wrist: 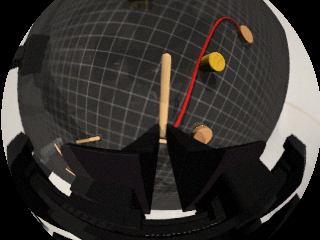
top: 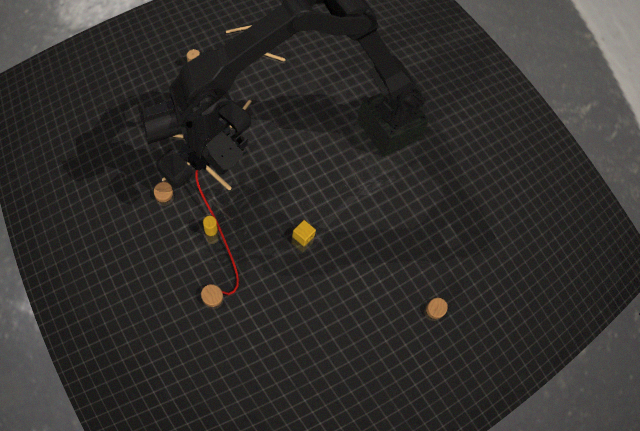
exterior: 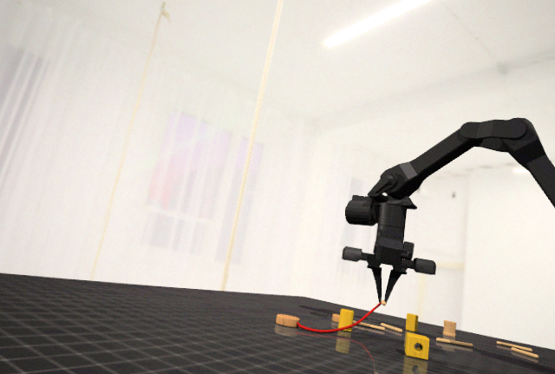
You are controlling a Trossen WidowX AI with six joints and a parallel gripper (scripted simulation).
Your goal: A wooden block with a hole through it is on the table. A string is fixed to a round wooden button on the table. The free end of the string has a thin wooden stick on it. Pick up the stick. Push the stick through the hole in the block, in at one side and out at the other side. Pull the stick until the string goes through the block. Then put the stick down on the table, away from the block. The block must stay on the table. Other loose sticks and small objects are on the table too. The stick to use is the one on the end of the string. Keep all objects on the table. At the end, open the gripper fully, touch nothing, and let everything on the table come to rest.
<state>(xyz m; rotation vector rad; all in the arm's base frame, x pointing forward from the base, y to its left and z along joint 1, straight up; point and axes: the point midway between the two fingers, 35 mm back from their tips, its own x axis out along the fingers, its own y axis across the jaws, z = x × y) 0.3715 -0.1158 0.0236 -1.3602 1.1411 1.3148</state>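
Right now the yellow cylinder is 50 mm ahead of my gripper tip, 90 mm to the left of it and 40 mm below it. Also, from my gripper tip: round wooden button 130 mm ahead, 200 mm to the left, 50 mm below; thin wooden stick 20 mm to the left.
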